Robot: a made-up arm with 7 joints.
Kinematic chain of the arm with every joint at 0, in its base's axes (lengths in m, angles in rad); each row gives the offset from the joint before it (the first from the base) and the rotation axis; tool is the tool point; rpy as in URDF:
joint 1: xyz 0 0 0 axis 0.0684 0.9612 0.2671
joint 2: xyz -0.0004 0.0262 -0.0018 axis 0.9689 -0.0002 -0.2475
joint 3: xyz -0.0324 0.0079 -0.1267 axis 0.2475 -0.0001 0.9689
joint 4: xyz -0.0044 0 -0.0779 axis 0.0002 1 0
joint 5: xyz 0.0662 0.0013 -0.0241 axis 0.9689 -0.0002 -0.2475
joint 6: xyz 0.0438 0 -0.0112 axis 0.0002 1 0
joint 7: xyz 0.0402 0 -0.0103 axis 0.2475 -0.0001 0.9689
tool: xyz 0 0 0 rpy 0 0.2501 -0.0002
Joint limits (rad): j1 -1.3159..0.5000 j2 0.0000..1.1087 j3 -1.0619..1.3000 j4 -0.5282..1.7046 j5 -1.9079..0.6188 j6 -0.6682..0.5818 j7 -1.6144..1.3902
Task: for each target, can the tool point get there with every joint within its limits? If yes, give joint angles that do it. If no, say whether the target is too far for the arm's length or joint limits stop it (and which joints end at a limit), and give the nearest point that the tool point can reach.
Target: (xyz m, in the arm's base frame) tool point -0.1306 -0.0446 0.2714
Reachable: no: joint limits stop it (at a limit: joint 1, joint 2, joint 4) | nearest point 0.0679 0.1486 0.1215 | short by 0.315 m
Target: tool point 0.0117 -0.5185 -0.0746
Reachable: no: too far | nearest point 0.1523 -0.1686 -0.0610 | short by 0.377 m
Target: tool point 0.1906 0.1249 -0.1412
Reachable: yes | joints -0.3256 0.7369 -0.1350 -0.1642 -1.3386 0.0067 0.5625
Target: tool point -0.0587 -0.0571 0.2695
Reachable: no: joint limits stop it (at a limit: joint 1, joint 2, joint 4) | nearest point 0.0941 0.1277 0.1259 | short by 0.280 m
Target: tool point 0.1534 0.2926 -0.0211
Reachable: yes | joints -0.4934 0.9349 0.8821 0.1998 -0.2401 0.2417 0.6502
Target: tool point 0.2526 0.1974 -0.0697
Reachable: yes | joints -0.7058 0.8647 0.0435 0.3253 -1.2959 -0.1620 -0.7970
